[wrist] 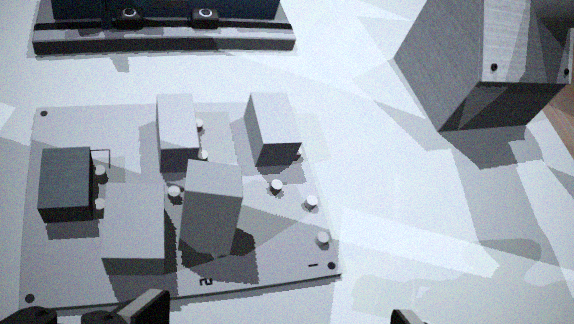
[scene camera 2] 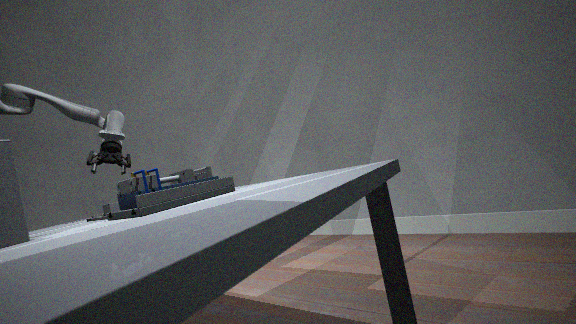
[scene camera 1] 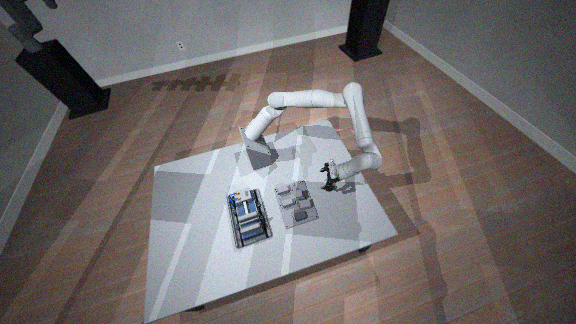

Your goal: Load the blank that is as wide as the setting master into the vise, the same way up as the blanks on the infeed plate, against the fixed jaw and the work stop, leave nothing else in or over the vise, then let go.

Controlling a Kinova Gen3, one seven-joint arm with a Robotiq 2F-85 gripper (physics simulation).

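Frame: origin at the arm's base, x ahead, y right, z down, level; centimetres.
Where they show: gripper, between the fingertips: (scene camera 2: 108,173) (scene camera 1: 321,179); arm's base, origin of its link: (scene camera 1: 250,135).
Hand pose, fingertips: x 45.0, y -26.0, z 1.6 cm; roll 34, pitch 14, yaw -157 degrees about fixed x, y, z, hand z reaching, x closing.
Things, the pixels of their centre, and the offset from my fingertips.
- vise, middle of its body: (scene camera 2: 174,188) (scene camera 1: 247,213) dx -2.7, dy +43.3, dz +11.4 cm
- dark block, middle of its body: (wrist: 66,184) (scene camera 1: 300,216) dx +9.1, dy +16.5, dz +14.3 cm
- back middle blank, middle of its body: (wrist: 175,132) (scene camera 1: 287,203) dx -0.6, dy +20.1, dz +13.7 cm
- back right blank, middle of its body: (wrist: 271,128) (scene camera 2: 113,208) (scene camera 1: 283,190) dx -9.4, dy +19.5, dz +13.7 cm
- front left blank, middle of its body: (wrist: 135,229) (scene camera 1: 304,204) dx +4.2, dy +11.5, dz +13.7 cm
- tall-looking centre blank, middle of its body: (wrist: 209,208) (scene camera 1: 300,195) dx -1.4, dy +11.5, dz +12.1 cm
The vise (scene camera 1: 268,231) (scene camera 2: 185,192) (wrist: 165,44) stands on the table; its near side shows at the top of the wrist view. Whether a blank lies between its jaws is too small to tell. The infeed plate (scene camera 1: 290,223) (wrist: 75,280) carries a dark block (scene camera 1: 301,215) (wrist: 65,175) and several pale grey blanks, among them a back middle blank (wrist: 175,120), a back right blank (wrist: 275,117), a front left blank (wrist: 134,220) and a tall-looking centre blank (wrist: 212,180). My gripper (scene camera 1: 325,179) (scene camera 2: 109,170) (wrist: 280,314) is open and empty, above the table beside the plate.
The arm's grey base block (scene camera 1: 260,152) (wrist: 445,65) stands at the table's back edge. Short pale pegs (wrist: 276,185) stand on the plate beside the blanks. Blue frames (scene camera 2: 140,181) rise at one end of the vise.
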